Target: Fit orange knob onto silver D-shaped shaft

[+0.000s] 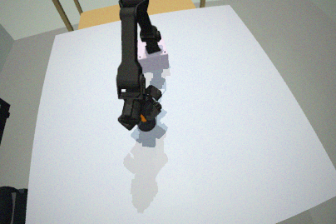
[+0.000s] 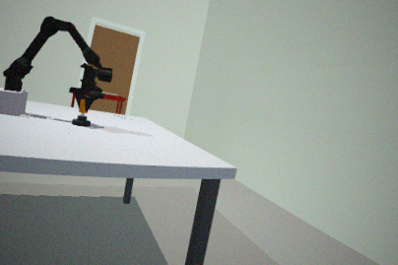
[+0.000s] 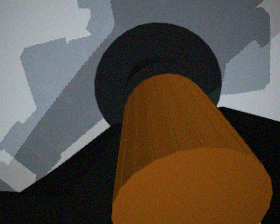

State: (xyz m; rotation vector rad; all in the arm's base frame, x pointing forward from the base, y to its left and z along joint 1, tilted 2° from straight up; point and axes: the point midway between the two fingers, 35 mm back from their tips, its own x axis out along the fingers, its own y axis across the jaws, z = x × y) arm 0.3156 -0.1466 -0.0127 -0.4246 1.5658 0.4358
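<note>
Right now the orange knob is 30 mm above my gripper tip. The rest, counted from my gripper tip: round dark pedestal (40 mm below).
</note>
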